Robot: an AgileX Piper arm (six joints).
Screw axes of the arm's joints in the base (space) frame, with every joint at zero. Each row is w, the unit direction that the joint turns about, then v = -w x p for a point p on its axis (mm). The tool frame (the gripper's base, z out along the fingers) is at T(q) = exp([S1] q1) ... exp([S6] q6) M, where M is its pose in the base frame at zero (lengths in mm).
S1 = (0, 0, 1, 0, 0, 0)
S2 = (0, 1, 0, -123, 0, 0)
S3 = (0, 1, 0, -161.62, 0, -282.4)
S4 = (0.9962, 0, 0.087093, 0, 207.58, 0)
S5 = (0, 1, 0, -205.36, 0, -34.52)
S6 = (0.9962, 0, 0.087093, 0, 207.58, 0)
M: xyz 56.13 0 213.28 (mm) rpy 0 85.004 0 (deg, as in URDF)
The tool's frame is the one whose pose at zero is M.
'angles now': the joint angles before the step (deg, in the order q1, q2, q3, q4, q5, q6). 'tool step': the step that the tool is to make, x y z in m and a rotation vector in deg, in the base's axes. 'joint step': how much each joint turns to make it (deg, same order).
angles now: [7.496, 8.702, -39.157, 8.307, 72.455, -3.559]
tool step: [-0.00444, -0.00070, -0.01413, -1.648, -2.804, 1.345]
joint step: [-0.002, -3.925, 3.346, 0.002, -1.639, -2.660]
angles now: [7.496, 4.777, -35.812, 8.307, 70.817, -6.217]
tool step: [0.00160, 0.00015, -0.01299, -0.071, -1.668, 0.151]
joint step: [0.004, -2.467, 3.380, 0.096, -2.489, -0.700]
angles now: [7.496, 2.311, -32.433, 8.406, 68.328, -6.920]
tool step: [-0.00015, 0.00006, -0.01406, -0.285, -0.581, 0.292]
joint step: [0.001, -2.633, 3.153, 0.114, -0.982, -0.642]
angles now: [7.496, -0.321, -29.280, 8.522, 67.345, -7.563]
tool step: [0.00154, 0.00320, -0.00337, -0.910, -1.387, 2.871]
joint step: [-0.037, -0.496, 1.181, 2.166, -1.412, -3.589]
